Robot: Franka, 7 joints.
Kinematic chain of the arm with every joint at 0, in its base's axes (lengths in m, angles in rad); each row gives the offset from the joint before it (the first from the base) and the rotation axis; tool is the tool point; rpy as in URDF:
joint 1: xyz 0 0 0.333 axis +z
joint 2: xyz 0 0 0 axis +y
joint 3: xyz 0 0 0.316 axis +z
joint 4: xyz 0.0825 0 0 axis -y
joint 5: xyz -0.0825 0 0.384 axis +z
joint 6: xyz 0 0 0 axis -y
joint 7: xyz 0.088 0 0 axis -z
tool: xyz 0 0 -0.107 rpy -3.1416 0 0
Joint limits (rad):
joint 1: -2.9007..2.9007
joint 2: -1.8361..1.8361
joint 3: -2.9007..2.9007
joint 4: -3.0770..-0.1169
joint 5: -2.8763..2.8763
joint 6: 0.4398..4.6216
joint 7: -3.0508..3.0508
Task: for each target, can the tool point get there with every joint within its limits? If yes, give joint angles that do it. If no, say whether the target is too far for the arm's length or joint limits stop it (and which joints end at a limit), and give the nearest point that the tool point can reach.
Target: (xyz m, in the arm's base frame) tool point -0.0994 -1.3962 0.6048
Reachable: no: too far | nearest point -0.0598 -0.8400 0.4965 | short by 0.568 m
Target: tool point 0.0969 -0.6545 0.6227
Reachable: yes | joints -0.3371 1.1020 -1.6957 -1.6654 0.6888 2.9958 0.4368
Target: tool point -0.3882 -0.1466 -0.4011
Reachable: no: joint limits stop it (at a limit: joint 2) | nearest point -0.3766 -0.1422 -0.3472 | short by 0.055 m
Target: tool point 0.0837 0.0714 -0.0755
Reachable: yes | joints 0.2623 1.1140 0.0115 -2.6300 -1.4624 2.7676 -2.3996
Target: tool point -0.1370 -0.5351 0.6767
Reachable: yes | joints -0.1616 0.2495 -1.6060 -1.7988 -1.8222 1.4520 0.8405
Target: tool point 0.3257 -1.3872 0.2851
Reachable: no: too far | nearest point 0.1960 -0.8347 0.3042 | short by 0.568 m
